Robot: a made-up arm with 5 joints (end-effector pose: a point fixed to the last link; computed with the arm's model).
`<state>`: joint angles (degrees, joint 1 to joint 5).
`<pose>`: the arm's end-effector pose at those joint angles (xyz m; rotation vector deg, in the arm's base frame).
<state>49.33 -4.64 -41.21 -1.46 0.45</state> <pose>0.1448 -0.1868 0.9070 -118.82 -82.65 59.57</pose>
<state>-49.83 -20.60 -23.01 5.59 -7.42</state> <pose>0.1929 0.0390 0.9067 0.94 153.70 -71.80</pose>
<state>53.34 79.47 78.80 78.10 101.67</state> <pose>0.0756 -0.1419 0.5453 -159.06 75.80 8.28</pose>
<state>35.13 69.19 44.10 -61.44 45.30</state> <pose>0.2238 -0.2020 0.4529 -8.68 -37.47 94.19</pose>
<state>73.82 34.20 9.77 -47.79 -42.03</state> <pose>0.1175 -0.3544 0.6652 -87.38 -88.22 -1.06</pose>
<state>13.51 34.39 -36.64 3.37 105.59</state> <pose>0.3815 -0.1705 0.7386 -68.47 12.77 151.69</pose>
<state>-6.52 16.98 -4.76 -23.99 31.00</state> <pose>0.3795 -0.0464 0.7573 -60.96 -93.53 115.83</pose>
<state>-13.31 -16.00 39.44 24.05 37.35</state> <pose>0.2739 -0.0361 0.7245 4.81 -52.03 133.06</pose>
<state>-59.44 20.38 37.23 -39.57 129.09</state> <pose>0.2760 0.1797 0.6475 45.02 -4.83 -102.26</pose>
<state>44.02 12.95 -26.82 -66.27 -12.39</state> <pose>0.2075 -0.2250 0.8538 126.52 97.94 -50.73</pose>
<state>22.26 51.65 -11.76 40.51 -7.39</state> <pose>0.3480 -0.1929 0.5663 11.64 -43.68 47.36</pose>
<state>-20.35 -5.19 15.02 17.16 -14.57</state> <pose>0.3148 0.0104 0.7660 4.38 -95.16 85.00</pose>
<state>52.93 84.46 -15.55 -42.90 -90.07</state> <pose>0.2256 -0.3195 0.4652 -43.34 -99.92 -51.14</pose>
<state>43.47 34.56 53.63 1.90 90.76</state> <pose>0.1823 -0.2200 0.5473 44.18 -20.63 117.44</pose>
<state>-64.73 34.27 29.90 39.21 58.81</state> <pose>0.2278 0.1638 0.5744 -65.74 -27.74 -149.06</pose>
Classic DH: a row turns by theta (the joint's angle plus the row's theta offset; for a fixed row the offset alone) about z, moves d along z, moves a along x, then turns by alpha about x. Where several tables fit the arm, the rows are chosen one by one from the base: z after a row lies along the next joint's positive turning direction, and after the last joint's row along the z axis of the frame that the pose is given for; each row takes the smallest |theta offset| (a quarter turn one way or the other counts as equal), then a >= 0, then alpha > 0; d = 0 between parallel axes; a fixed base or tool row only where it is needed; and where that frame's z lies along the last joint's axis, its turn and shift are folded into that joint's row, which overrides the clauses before.
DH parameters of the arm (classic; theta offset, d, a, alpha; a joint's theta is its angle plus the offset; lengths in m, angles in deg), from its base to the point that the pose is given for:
base (fixed): -20.98 0 0.0782 180
joint 1: -20.98 -0.604 0.038 90
joint 2: -69.87 0 0.1715 0
joint 3: 53.03 0 0.1139 0
joint 4: -73.16 -0.059 0.007 90
joint 5: -10.62 -0.0374 -0.0068 40.08
tool (fixed): 86.78 -0.0138 0 0

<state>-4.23 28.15 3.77 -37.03 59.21</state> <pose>0.4006 -0.0622 0.6886 -68.35 -59.06 138.50</pose>
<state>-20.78 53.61 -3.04 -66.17 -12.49</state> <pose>0.4102 0.0485 0.6057 -20.48 -136.86 80.57</pose>
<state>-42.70 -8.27 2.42 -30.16 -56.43</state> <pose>0.2606 0.0780 0.8541 44.09 -164.27 30.67</pose>
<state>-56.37 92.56 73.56 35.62 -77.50</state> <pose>0.1428 -0.0168 0.4829 -35.04 65.25 46.33</pose>
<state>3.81 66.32 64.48 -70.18 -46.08</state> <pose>0.2651 -0.0893 0.4740 2.93 -67.01 29.03</pose>
